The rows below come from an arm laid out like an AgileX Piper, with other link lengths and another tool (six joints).
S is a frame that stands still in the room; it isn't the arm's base.
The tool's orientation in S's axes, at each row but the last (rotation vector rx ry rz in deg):
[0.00, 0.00, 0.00]
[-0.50, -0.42, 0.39]
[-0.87, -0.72, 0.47]
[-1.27, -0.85, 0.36]
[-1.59, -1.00, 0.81]
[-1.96, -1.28, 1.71]
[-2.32, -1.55, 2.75]
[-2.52, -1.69, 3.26]
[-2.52, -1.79, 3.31]
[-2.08, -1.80, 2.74]
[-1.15, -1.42, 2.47]
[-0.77, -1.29, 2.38]
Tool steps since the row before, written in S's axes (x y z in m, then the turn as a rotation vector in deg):
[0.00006, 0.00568, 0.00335, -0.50, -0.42, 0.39]
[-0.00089, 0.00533, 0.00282, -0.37, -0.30, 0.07]
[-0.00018, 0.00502, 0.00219, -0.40, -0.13, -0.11]
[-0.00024, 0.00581, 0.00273, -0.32, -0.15, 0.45]
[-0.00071, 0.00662, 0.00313, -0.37, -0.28, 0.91]
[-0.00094, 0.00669, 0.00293, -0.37, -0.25, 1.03]
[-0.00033, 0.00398, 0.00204, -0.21, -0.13, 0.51]
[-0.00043, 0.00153, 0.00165, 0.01, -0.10, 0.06]
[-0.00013, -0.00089, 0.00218, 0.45, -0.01, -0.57]
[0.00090, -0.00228, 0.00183, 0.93, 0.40, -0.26]
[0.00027, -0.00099, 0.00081, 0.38, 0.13, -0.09]
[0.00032, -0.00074, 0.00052, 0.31, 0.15, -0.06]
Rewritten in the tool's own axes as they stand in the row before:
[0.00006, 0.00568, 0.00335, -0.50, -0.42, 0.39]
[-0.00083, 0.00531, 0.00287, -0.37, -0.30, 0.07]
[-0.00011, 0.00499, 0.00227, -0.40, -0.13, -0.11]
[-0.00016, 0.00575, 0.00286, -0.31, -0.16, 0.45]
[-0.00056, 0.00654, 0.00332, -0.36, -0.30, 0.91]
[-0.00067, 0.00661, 0.00318, -0.35, -0.27, 1.03]
[-0.00008, 0.00390, 0.00221, -0.20, -0.14, 0.51]
[-0.00029, 0.00148, 0.00173, 0.01, -0.10, 0.06]
[-0.00012, -0.00098, 0.00214, 0.43, -0.01, -0.58]
[0.00084, -0.00239, 0.00172, 0.94, 0.36, -0.28]
[0.00025, -0.00102, 0.00078, 0.38, 0.12, -0.10]
[0.00030, -0.00076, 0.00050, 0.31, 0.14, -0.07]

